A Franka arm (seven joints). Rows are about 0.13 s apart.
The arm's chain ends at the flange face. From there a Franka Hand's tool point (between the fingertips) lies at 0.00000 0.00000 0.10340 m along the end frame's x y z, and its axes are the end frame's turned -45 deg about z.
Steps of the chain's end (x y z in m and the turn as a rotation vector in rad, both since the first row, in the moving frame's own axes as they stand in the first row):
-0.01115 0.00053 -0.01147 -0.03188 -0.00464 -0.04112
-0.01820 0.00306 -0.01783 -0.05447 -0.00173 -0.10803
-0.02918 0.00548 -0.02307 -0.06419 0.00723 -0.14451
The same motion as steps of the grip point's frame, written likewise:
-0.01089 -0.00546 -0.01152 -0.01926 -0.02582 -0.04112
-0.01892 -0.00664 -0.01798 -0.03729 -0.03974 -0.10803
-0.02828 -0.01126 -0.02329 -0.05050 -0.04028 -0.14451

